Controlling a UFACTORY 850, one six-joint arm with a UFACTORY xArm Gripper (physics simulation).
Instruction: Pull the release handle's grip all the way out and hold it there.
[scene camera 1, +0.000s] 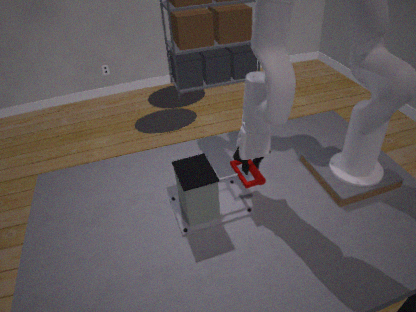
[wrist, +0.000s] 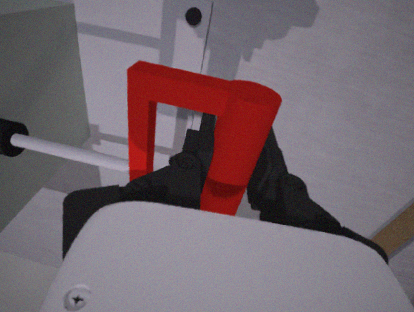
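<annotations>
A light base plate (wrist: 109, 44) is there, 23 cm from the lens as I see it. My own gripper (wrist: 230, 137) is 15 cm from the lens.
</annotations>
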